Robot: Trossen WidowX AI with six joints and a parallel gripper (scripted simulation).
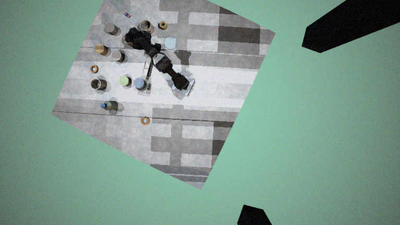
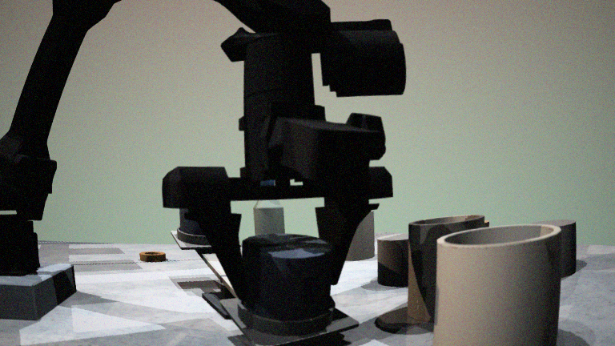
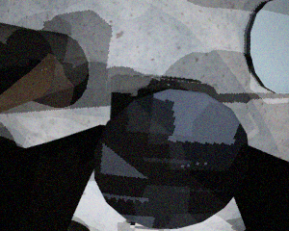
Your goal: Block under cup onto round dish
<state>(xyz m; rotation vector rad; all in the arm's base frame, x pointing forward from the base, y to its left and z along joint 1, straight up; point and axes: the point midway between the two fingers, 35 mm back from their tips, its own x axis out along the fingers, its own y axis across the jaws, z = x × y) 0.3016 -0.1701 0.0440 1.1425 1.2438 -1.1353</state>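
Now: gripper tip 120 mm past the pale blue round dish, 100 mm to the left of it and 40 mm above it. The rest, counted from my gripper tip: green cylinder 130 mm ahead, 280 mm to the left, 10 mm below; then grey-green block 10 mm below; then small balance 10 mm behind, 140 mm to the left, 20 mm below.
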